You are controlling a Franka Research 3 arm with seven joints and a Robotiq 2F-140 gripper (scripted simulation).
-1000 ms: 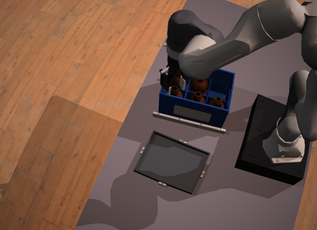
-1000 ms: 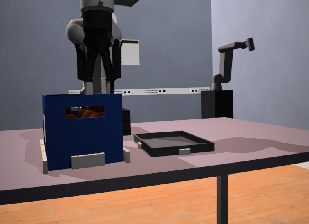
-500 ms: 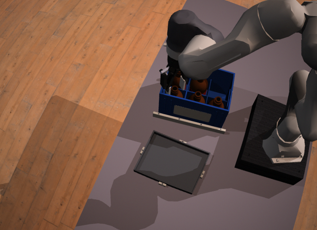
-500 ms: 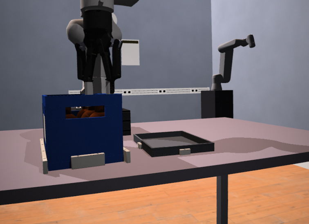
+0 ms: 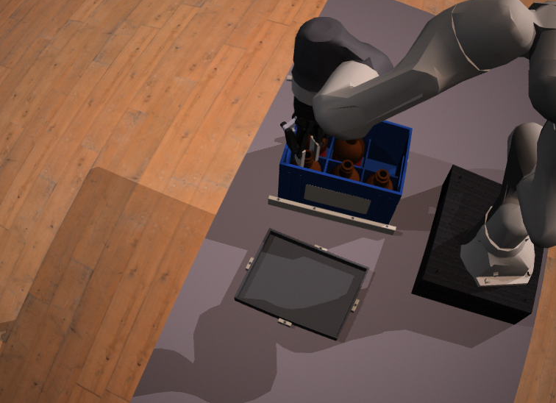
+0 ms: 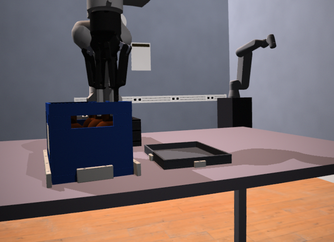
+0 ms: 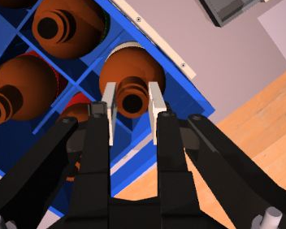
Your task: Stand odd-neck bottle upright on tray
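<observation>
My gripper is now 9 cm past the crate, 9 cm above it and 4 cm to the left of it. Also, from my hand: bottle 17 cm behind, 9 cm below; dark tray 24 cm to the left, 16 cm below, 6 cm behind.
</observation>
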